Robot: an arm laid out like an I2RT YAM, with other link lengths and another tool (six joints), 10 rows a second.
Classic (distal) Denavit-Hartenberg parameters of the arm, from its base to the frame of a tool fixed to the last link. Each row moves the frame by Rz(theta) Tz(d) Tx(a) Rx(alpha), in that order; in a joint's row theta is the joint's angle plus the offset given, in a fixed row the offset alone. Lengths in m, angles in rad.
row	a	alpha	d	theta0
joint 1	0.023	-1.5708	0.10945	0
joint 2	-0.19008	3.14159	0	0
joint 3	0.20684	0	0	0.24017
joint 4	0.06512	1.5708	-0.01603	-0.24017
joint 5	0	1.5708	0.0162	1.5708
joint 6	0.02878	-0.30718	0.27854	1.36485
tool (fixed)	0	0	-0.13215	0
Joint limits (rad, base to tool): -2.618..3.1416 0..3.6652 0..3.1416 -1.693..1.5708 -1.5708..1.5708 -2.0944..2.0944
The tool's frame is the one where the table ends.
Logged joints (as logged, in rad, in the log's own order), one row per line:
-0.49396 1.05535 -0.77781 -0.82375 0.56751 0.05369
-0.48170 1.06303 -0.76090 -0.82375 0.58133 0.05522
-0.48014 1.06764 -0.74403 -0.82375 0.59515 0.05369
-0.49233 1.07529 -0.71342 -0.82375 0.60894 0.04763
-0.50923 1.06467 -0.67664 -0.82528 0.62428 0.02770
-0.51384 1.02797 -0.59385 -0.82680 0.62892 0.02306
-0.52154 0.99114 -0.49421 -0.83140 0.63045 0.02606
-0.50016 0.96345 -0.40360 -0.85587 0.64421 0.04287
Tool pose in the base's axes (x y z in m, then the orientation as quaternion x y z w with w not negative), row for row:
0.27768 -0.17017 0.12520 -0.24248 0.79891 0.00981 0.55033
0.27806 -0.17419 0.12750 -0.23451 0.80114 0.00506 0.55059
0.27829 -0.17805 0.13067 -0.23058 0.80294 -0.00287 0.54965
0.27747 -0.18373 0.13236 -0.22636 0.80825 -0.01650 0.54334
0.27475 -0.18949 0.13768 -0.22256 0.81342 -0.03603 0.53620
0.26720 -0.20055 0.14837 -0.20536 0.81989 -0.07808 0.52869
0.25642 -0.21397 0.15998 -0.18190 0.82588 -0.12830 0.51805
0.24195 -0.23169 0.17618 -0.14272 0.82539 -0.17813 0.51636
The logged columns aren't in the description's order. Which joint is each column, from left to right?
Columns, left to right: joint 6, joint 2, joint 5, joint 1, joint 3, joint 4.
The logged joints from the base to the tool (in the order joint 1, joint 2, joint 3, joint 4, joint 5, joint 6), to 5 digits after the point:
-0.82375 1.05535 0.56751 0.05369 -0.77781 -0.49396
-0.82375 1.06303 0.58133 0.05522 -0.76090 -0.48170
-0.82375 1.06764 0.59515 0.05369 -0.74403 -0.48014
-0.82375 1.07529 0.60894 0.04763 -0.71342 -0.49233
-0.82528 1.06467 0.62428 0.02770 -0.67664 -0.50923
-0.82680 1.02797 0.62892 0.02306 -0.59385 -0.51384
-0.83140 0.99114 0.63045 0.02606 -0.49421 -0.52154
-0.85587 0.96345 0.64421 0.04287 -0.40360 -0.50016

